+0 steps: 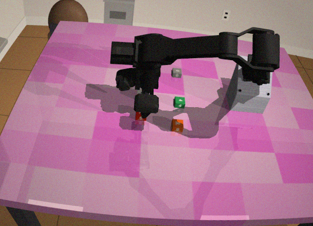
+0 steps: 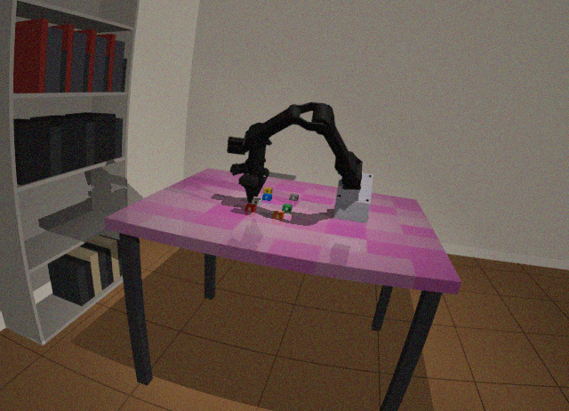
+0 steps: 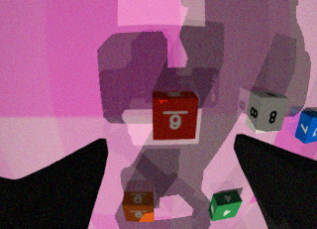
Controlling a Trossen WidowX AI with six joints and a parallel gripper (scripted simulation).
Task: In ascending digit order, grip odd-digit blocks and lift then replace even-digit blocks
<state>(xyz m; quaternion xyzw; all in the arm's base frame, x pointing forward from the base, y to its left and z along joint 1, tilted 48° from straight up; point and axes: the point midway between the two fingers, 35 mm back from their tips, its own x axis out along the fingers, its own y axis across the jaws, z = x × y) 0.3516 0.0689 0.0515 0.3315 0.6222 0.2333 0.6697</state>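
My gripper tip is now 1 cm short of the red block and 3 cm above it. Round my gripper tip: orange block 10 cm behind, 4 cm to the left, 3 cm below; green block 12 cm behind, 6 cm to the right, 3 cm below; white block 9 cm to the right, 3 cm below.
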